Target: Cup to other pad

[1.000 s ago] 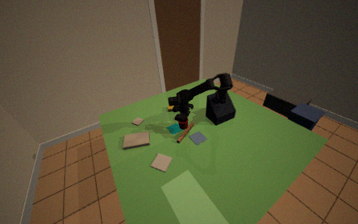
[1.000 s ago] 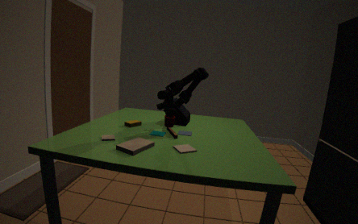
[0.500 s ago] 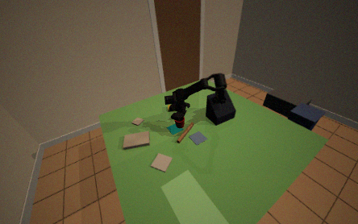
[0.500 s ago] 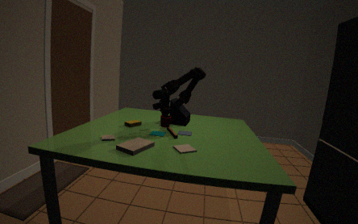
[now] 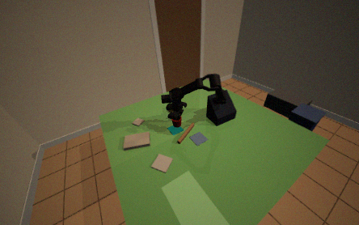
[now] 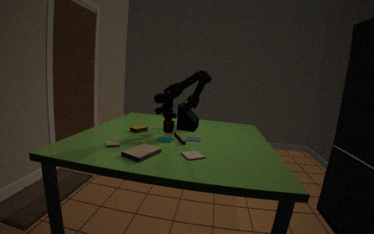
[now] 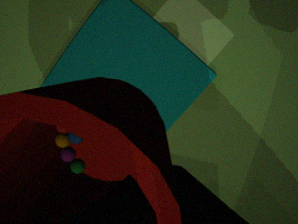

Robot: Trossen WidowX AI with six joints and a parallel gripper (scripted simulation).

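Right now the teal pad is 100 mm below my gripper tip and 30 mm ahead of it. Round my gripper tip: brown wooden stick: 90 mm to the left, 80 mm below, 10 mm behind; then grey-blue pad: 180 mm to the left, 100 mm below, 60 mm behind; then red cup: 30 mm ahead, 20 mm to the left.
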